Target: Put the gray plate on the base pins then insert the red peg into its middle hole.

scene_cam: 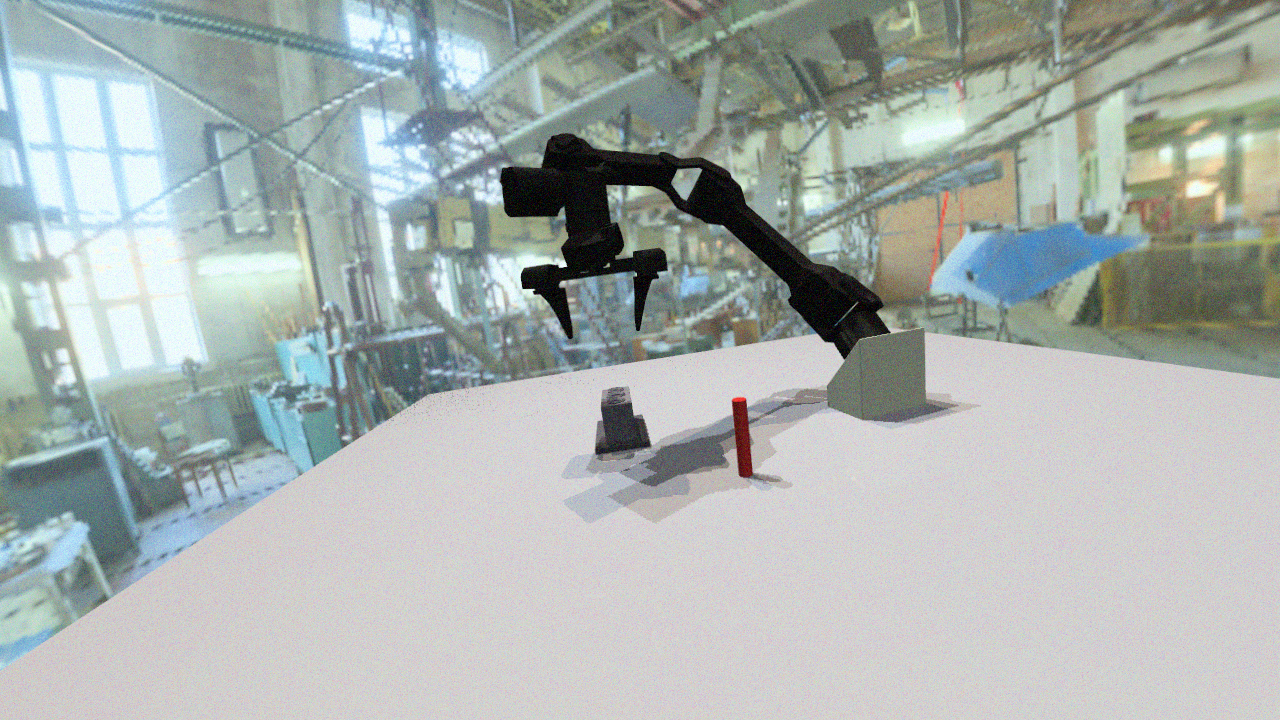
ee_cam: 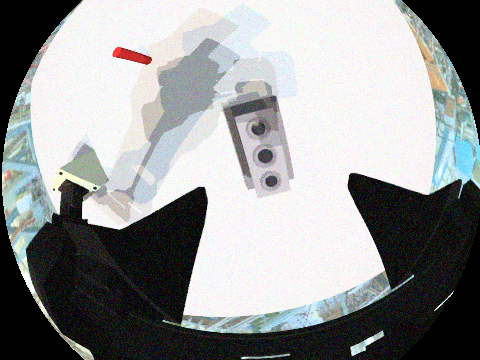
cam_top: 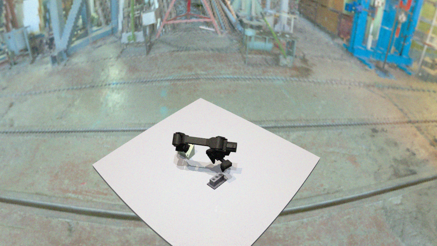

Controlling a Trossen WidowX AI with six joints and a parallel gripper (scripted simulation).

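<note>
My gripper tip is now 12 cm past the red peg, 18 cm to the right of it and 10 cm above it. The rest, counted from my gripper tip: gray plate (1 cm to the right, 10 cm below); dark base (1 cm to the right, 14 cm below).
</note>
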